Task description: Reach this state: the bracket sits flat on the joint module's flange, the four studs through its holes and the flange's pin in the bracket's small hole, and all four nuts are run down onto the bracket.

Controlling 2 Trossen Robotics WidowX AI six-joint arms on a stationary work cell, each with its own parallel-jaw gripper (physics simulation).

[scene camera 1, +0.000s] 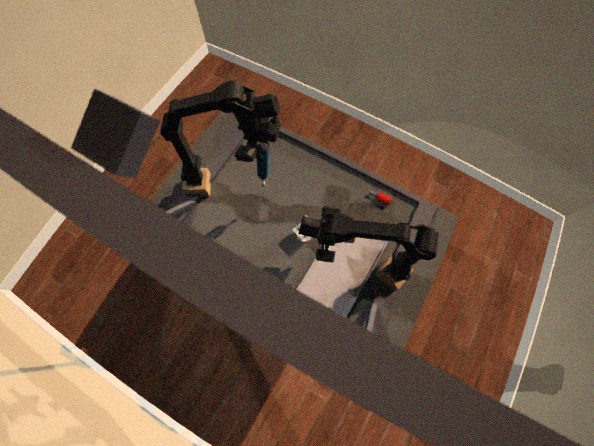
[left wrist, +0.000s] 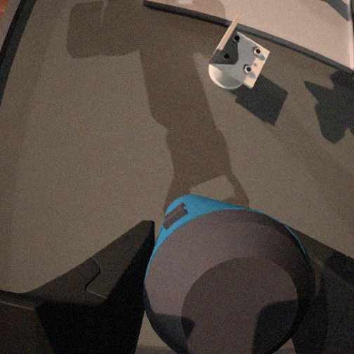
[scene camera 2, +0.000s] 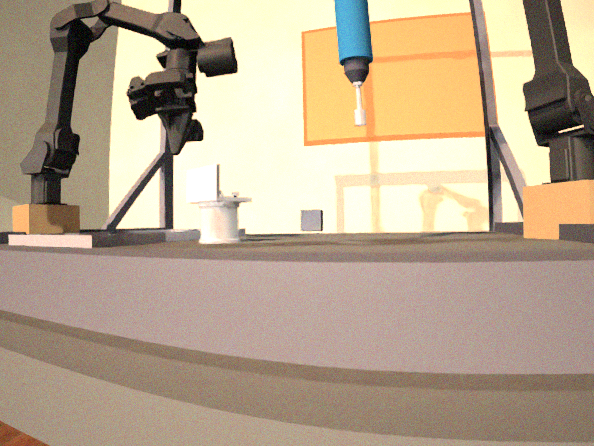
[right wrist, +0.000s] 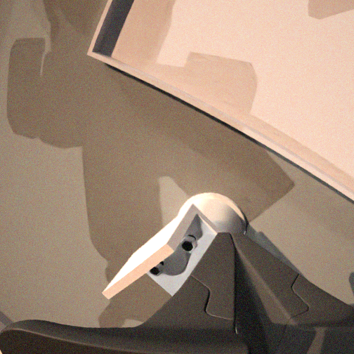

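Where they show: left gripper, between the fingertips: (scene camera 1: 265,156); right gripper, between the fingertips: (scene camera 2: 175,154); left arm's base, origin of its link: (scene camera 1: 194,178); right arm's base, origin of its link: (scene camera 1: 396,270).
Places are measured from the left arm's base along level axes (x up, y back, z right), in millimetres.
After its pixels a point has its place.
Note:
The white bracket (scene camera 2: 202,185) {x 11, y -480, z 211 mm} (left wrist: 242,61) (right wrist: 147,252) sits on the joint module (scene camera 2: 219,223) {x -44, y -456, z 208 mm} (left wrist: 220,82) (right wrist: 215,202), its upright plate to one side. In the left wrist view, four hex nuts show on its flat plate; how far down each sits and whether the pin fills the small hole cannot be told. My left gripper (left wrist: 211,233) is shut on the blue nut driver (scene camera 1: 263,161) {x 251, y -312, z 73 mm} (scene camera 2: 354,32) {x 172, y -312, z 42 mm} (left wrist: 227,290), which hangs socket down, high and away from the bracket. My right gripper (scene camera 2: 175,150) {x 70, y -526, z 280 mm} (right wrist: 227,243) is shut and empty, above the bracket, hiding part of it.
A pale tray (left wrist: 305,46) (right wrist: 170,92) lies beside the joint module, near the right arm's base. A red-ended object (scene camera 1: 384,198) {x -39, y -804, z 93 mm} lies near the table's far edge in scene camera 1. A small grey block (scene camera 2: 311,220) {x -40, y -230, z 498 mm} shows beyond the module. Frame posts stand behind the arms.

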